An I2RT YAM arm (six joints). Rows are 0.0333 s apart.
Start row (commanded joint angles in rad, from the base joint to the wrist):
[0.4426 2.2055 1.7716 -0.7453 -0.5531 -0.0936]
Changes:
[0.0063 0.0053 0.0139 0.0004 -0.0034 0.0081]
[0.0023 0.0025 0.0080 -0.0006 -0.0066 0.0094]
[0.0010 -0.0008 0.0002 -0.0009 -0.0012 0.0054]
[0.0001 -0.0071 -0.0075 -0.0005 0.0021 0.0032]
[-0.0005 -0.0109 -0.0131 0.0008 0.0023 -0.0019]
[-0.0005 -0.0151 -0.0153 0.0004 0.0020 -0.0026]
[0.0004 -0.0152 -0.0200 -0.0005 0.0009 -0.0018]
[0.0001 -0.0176 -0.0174 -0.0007 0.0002 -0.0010]
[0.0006 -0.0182 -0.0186 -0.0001 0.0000 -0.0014]
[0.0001 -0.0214 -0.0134 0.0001 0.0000 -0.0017]
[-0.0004 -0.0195 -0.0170 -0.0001 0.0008 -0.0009]
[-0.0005 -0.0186 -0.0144 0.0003 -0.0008 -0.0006]
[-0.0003 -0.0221 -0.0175 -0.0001 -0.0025 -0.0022]
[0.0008 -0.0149 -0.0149 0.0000 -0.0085 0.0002]
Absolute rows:
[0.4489 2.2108 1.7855 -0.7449 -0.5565 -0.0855]
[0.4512 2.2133 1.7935 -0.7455 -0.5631 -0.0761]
[0.4522 2.2125 1.7937 -0.7464 -0.5643 -0.0707]
[0.4523 2.2054 1.7862 -0.7469 -0.5622 -0.0675]
[0.4518 2.1945 1.7731 -0.7461 -0.5599 -0.0694]
[0.4513 2.1794 1.7578 -0.7457 -0.5579 -0.0720]
[0.4517 2.1642 1.7378 -0.7462 -0.5570 -0.0738]
[0.4518 2.1466 1.7204 -0.7469 -0.5568 -0.0748]
[0.4524 2.1284 1.7018 -0.7470 -0.5568 -0.0762]
[0.4525 2.1070 1.6884 -0.7469 -0.5568 -0.0779]
[0.4521 2.0875 1.6714 -0.7470 -0.5560 -0.0788]
[0.4516 2.0689 1.6570 -0.7467 -0.5568 -0.0794]
[0.4513 2.0468 1.6395 -0.7468 -0.5593 -0.0816]
[0.4521 2.0319 1.6246 -0.7468 -0.5678 -0.0814]

